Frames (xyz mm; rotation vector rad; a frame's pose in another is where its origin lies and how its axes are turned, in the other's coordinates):
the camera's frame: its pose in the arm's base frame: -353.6 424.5 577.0 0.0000 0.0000 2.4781
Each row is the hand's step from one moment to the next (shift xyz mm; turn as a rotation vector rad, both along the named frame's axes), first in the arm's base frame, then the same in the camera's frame.
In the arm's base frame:
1: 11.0 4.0 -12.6 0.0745 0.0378 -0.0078
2: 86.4 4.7 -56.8 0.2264 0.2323 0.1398
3: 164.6 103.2 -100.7 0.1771 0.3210 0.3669
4: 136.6 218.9 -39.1 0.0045 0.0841 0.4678
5: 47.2 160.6 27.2 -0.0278 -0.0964 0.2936
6: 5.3 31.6 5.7 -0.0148 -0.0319 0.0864
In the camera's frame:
1: -6.2 -9.9 -12.6 -0.0354 -0.0757 -0.0078
2: -65.2 -56.9 -56.8 -0.0353 -0.3225 0.1398
3: -66.1 -182.7 -100.7 0.0582 -0.3620 0.3669
4: 27.2 -256.6 -39.1 0.0482 -0.0690 0.4678
5: 61.7 -155.6 27.2 -0.0375 0.0931 0.2936
6: 15.3 -28.2 5.7 -0.0080 0.0342 0.0864

